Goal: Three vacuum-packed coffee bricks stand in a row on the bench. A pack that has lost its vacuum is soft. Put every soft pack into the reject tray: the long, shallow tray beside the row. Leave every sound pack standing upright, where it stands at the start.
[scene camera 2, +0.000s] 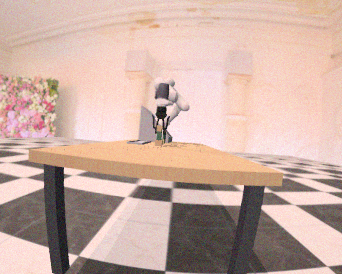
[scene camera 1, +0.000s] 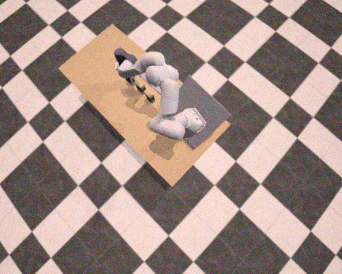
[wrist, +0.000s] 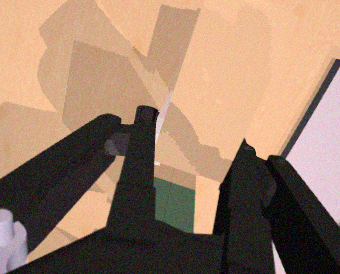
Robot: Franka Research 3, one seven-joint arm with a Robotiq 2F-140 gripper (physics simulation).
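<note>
My gripper [scene camera 1: 131, 80] [scene camera 2: 161, 131] [wrist: 193, 114] points down at the pack at the far end of the row, fingers part-open around it. This pack [scene camera 2: 158, 143] [wrist: 175, 206] is tan with a green band and looks upright. In the wrist view bench shows between it and the right finger; the left finger covers its other side. The middle pack [scene camera 1: 141, 88] and the near pack [scene camera 1: 150, 98] stand in the row. The pale reject tray [scene camera 2: 138, 142] [wrist: 317, 135] lies beside the row, mostly hidden under the arm in scene camera 1. Softness cannot be seen.
The wooden bench [scene camera 1: 107, 47] [scene camera 2: 165, 162] [wrist: 227, 60] carries the row. A dark grey plate [scene camera 1: 206, 102] lies under the arm base. The arm [scene camera 1: 170, 97] reaches over the tray side of the row. Arm shadows fall on the bench around the packs.
</note>
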